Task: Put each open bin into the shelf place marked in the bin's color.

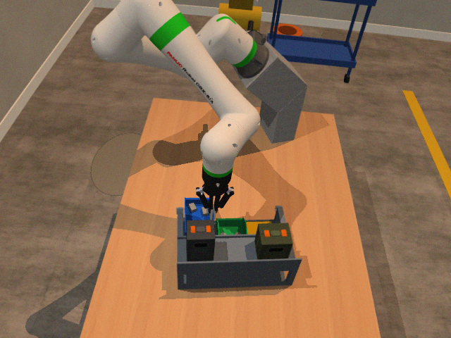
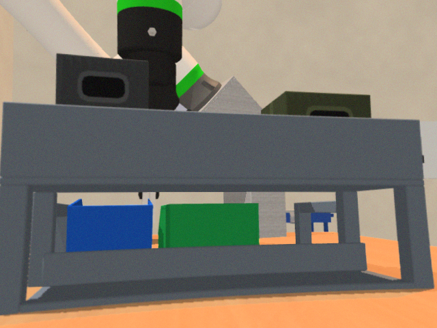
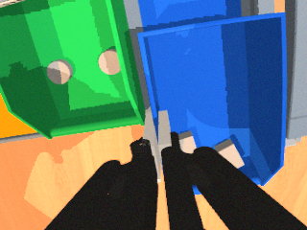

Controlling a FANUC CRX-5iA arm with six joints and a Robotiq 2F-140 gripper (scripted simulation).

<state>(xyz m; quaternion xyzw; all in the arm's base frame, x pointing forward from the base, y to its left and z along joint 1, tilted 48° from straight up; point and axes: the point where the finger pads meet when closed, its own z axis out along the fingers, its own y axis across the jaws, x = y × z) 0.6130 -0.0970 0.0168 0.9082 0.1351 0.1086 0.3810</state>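
Right now the blue bin is 50 mm to the right of my hand and 40 mm below it. Round my hand: black box (180 mm ahead, 70 mm above, 20 mm to the right); olive box (210 mm to the left, 140 mm ahead, 60 mm above); green bin (80 mm to the left, 60 mm ahead, 50 mm below).
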